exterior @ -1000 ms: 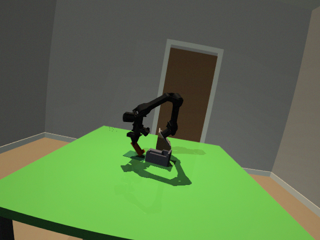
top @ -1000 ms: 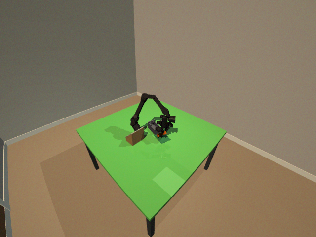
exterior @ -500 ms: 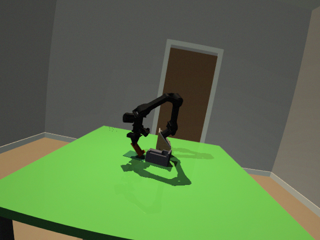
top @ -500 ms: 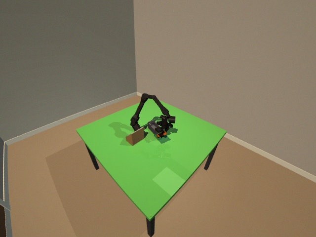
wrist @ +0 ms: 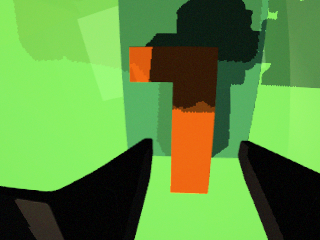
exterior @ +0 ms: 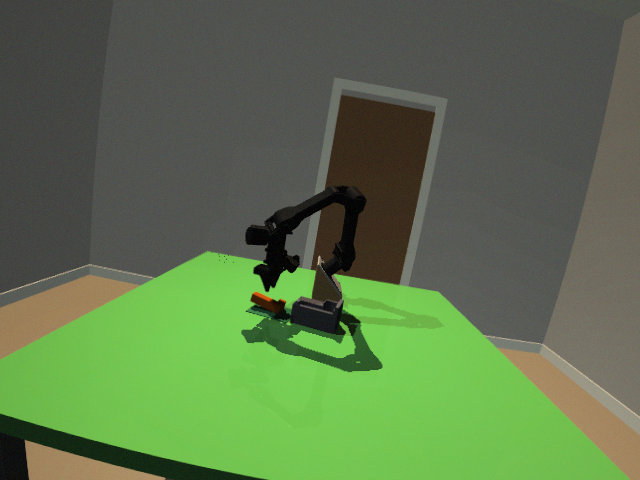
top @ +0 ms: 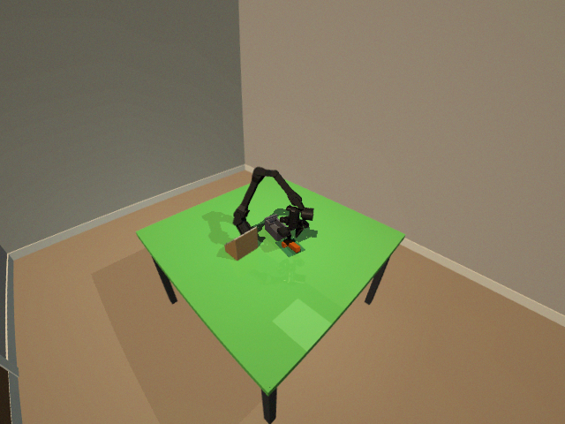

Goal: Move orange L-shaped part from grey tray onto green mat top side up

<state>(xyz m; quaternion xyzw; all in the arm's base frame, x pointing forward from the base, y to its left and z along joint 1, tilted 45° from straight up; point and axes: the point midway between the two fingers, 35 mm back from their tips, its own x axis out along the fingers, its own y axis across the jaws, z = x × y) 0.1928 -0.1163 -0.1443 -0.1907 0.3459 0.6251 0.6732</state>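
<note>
Right now the orange L-shaped part is 1 cm behind my gripper tip, 1 cm to the left of it and 5 cm below it. From my gripper tip the other things lie so: dark green mat (1 cm ahead, 2 cm to the left, 9 cm below).
</note>
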